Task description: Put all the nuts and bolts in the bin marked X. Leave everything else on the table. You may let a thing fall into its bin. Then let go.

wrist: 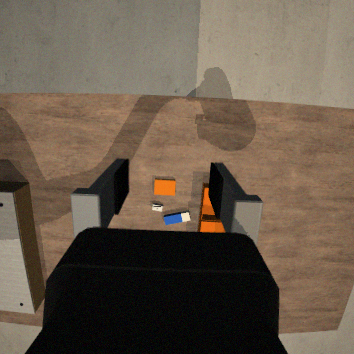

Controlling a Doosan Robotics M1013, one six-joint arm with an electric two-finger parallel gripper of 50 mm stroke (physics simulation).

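Frame: origin at the arm's base, x ahead, y left, z up, level; millimetres.
Where they show: gripper, fingertip midpoint: (168, 177).
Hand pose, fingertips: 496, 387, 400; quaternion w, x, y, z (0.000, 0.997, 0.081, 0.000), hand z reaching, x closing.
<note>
After its pixels a point has its place, as x, y, z.
My gripper (168, 177) {496, 387, 400} is open, with nothing between its fingers, high above the wooden table. No nut or bolt shows in the wrist view. A row of orange bins (212, 227) {655, 138, -73} shows in part, behind and beside the right finger. Its labels do not show, so I cannot tell which bin is marked X. The black gripper body hides the lower middle of the view.
An orange block (164, 187) {510, 222, -70}, a small white piece with dark marks (157, 207) {503, 167, -69} and a blue and white block (176, 218) {556, 147, -67} lie on the table (300, 200) {869, 255, -80}, left of the bins. A large grey-topped box (12, 250) {166, 2, 0} stands at the left. The table's far edge meets grey floor.
</note>
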